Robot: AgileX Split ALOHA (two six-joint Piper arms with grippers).
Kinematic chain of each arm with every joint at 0, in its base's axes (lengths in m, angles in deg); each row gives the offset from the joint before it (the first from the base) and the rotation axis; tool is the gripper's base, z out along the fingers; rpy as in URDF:
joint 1: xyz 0 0 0.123 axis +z
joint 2: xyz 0 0 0 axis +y
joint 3: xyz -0.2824 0 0.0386 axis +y
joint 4: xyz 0.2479 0 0.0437 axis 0.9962 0 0.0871
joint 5: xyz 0 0 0 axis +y
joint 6: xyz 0.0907 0 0.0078 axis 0.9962 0 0.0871
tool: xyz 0 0 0 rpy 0 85 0
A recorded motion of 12 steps. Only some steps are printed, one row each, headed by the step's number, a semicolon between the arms.
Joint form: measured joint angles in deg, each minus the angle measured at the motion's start. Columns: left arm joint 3, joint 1, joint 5, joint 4, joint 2, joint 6; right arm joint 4, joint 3, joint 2, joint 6, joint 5, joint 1.
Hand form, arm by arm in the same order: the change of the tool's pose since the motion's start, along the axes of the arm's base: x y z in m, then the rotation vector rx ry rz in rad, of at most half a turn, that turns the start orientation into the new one. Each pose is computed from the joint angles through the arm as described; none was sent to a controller.
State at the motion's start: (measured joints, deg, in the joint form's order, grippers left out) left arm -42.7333 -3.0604 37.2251 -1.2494 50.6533 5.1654; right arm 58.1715 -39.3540 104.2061 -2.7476 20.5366 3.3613
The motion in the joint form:
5: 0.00 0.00 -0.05 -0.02 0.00 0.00; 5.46 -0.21 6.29 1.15 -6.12 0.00
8: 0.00 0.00 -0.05 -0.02 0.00 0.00; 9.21 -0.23 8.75 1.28 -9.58 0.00
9: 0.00 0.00 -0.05 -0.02 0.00 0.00; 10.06 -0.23 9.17 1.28 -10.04 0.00
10: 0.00 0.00 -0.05 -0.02 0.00 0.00; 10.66 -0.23 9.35 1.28 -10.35 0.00
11: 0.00 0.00 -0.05 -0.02 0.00 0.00; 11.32 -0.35 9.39 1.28 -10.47 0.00
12: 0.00 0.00 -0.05 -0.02 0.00 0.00; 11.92 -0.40 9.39 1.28 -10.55 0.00
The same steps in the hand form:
5: 0.0001 0.0000 0.0001 -0.0004 -0.0009 0.0000; 0.0046 -0.0066 -0.0299 -0.0370 0.0571 -0.1457
8: 0.0001 0.0000 0.0001 -0.0004 -0.0009 0.0000; 0.0060 -0.0108 -0.0419 -0.0614 0.0733 -0.2299
9: 0.0001 0.0000 0.0001 -0.0004 -0.0009 0.0000; 0.0061 -0.0114 -0.0439 -0.0631 0.0779 -0.2463
10: 0.0001 0.0000 0.0001 -0.0004 -0.0009 0.0000; 0.0063 -0.0118 -0.0448 -0.0638 0.0792 -0.2579
11: 0.0001 0.0000 0.0001 -0.0004 -0.0009 0.0000; 0.0071 -0.0118 -0.0446 -0.0607 0.0779 -0.2693
12: 0.0001 0.0000 0.0001 -0.0004 -0.0009 0.0000; 0.0076 -0.0118 -0.0444 -0.0575 0.0774 -0.2795

